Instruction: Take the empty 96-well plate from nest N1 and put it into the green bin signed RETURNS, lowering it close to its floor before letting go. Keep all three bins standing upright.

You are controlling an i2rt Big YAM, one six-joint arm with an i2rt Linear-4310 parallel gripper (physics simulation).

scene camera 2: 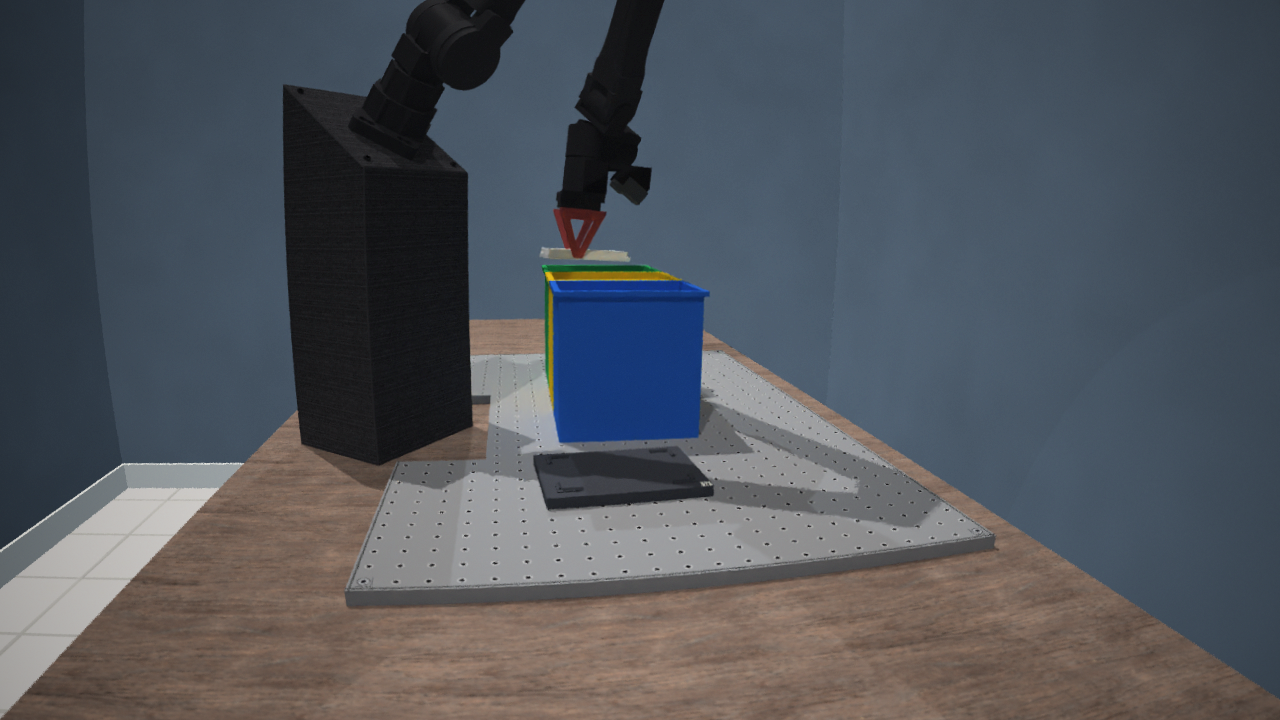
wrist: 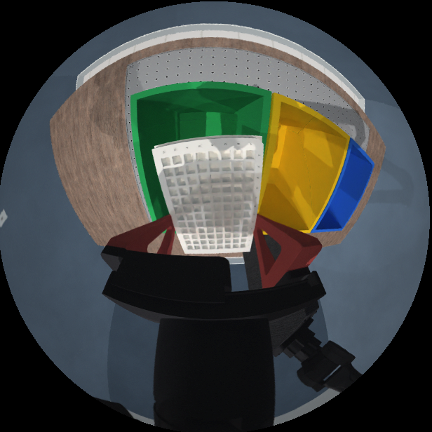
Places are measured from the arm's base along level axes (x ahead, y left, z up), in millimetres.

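Pixels of known places: gripper, fingertip midpoint: (scene camera 2: 574, 256); arm's base at its link origin: (scene camera 2: 389, 130).
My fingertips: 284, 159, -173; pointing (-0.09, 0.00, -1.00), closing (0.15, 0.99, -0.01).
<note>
For each thing: its middle in the pictures, then the offset to it from my fingertips, as dx, dy, dz. "pt": a spot on its surface instead. Level surfaces: height alone.
- white 96-well plate at a spot on its surface: (scene camera 2: 604, 256) pt +35, -46, +3
- green bin at a spot on its surface: (scene camera 2: 597, 267) pt +59, +67, -23
- nest N1 at the middle of its body: (scene camera 2: 618, 473) -69, -426, -192
- yellow bin at a spot on its surface: (scene camera 2: 617, 274) pt +49, -67, -23
- blue bin at the middle of its body: (scene camera 2: 623, 357) -4, -250, -110
- grey perforated board at its surface level: dz -199
- wooden table at its surface level: dz -212
My gripper (scene camera 2: 580, 254) (wrist: 213, 217) is shut on the white 96-well plate (scene camera 2: 604, 256) (wrist: 212, 190), with a red finger at each long side. The plate is nearly level, a little above the rims of the bins in the scene view. In the wrist view the plate covers part of the opening of the green bin (scene camera 2: 597, 267) (wrist: 245, 112). The green bin stands upright; its sign does not show. The nest N1 (scene camera 2: 626, 474) is a dark flat block with no plate on it, at the near end of the row of bins.
The yellow bin (scene camera 2: 617, 274) (wrist: 300, 170) and the blue bin (scene camera 2: 626, 367) (wrist: 346, 187) stand upright beside the green one in a row. They stand on a grey perforated board (scene camera 2: 626, 537) (wrist: 200, 62) on the wooden table (scene camera 2: 626, 653) (wrist: 85, 150). The dark arm pedestal (scene camera 2: 375, 313) stands left of the bins.
</note>
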